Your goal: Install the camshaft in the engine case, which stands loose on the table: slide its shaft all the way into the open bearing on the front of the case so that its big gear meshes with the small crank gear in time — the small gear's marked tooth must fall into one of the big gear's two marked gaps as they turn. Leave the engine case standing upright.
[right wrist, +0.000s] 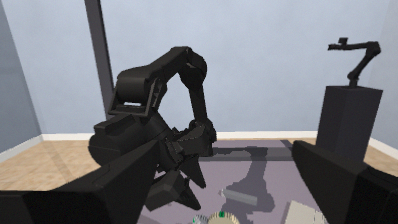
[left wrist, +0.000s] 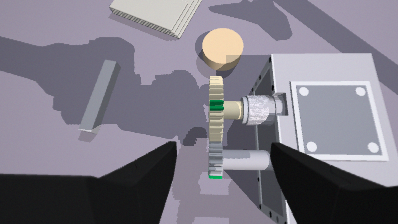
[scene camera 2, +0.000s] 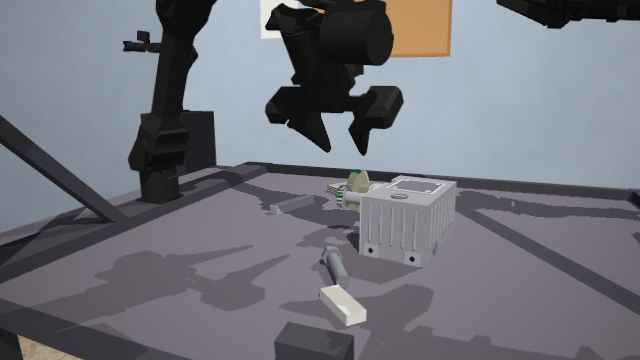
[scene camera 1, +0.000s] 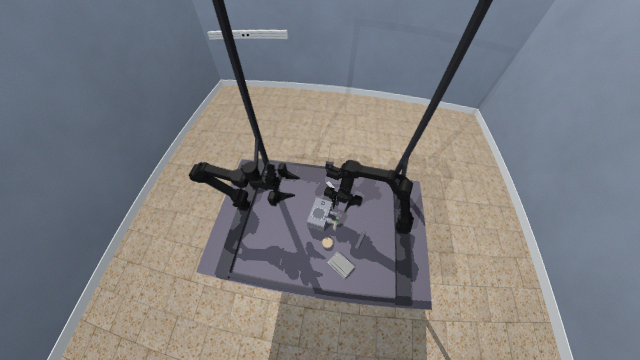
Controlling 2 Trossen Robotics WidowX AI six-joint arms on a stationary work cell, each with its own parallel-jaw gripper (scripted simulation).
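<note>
A tan disc (left wrist: 222, 48) is visible to me in the left wrist view, though in the right wrist view the disc is out of frame, and scene camera 2 does not show the disc, hidden by an engine case. That engine case (scene camera 2: 408, 220) can be seen at another point too, the case (left wrist: 330, 106). I also see a grey bar (left wrist: 93, 116). My left gripper (scene camera 2: 346, 152) is visible to the wrist views as well, as the gripper (right wrist: 201, 197) and the gripper (left wrist: 223, 149). Finally there is my right gripper (scene camera 1: 297, 186), and the right wrist view shows me this gripper (right wrist: 224, 146) too.
</note>
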